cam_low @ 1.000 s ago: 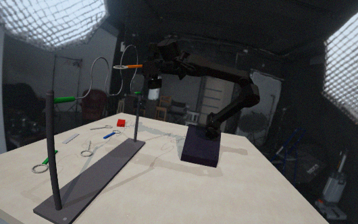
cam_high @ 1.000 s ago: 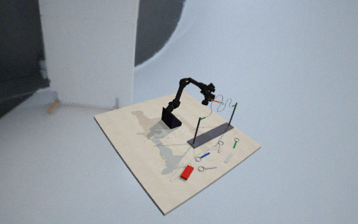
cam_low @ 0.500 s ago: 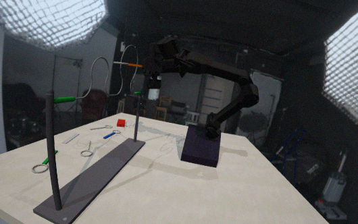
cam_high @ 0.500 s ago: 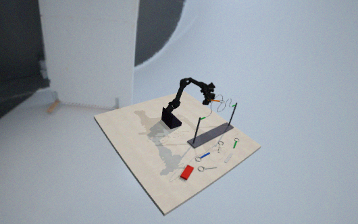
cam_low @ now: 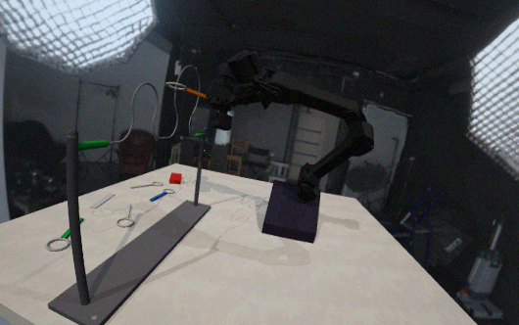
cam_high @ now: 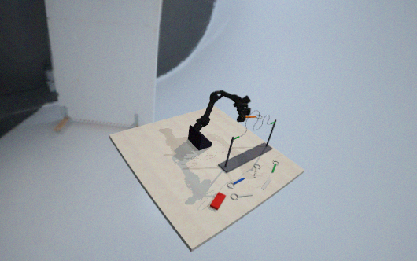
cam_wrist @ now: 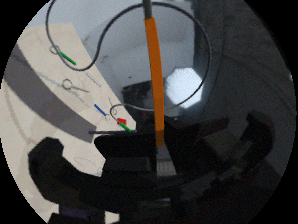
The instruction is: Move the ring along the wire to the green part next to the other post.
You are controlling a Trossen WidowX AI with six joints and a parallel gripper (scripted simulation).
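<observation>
Right now the orange-handled ring is 90 mm to the left of my gripper tip, 20 mm ahead of it and 10 mm above it. From my gripper tip the other things lie so: grey bar (410 mm below, 370 mm ahead, 10 mm to the left); green-handled ring (410 mm below, 270 mm to the left, 270 mm ahead); blue-handled ring (410 mm below, 210 mm ahead, 200 mm to the right).
</observation>
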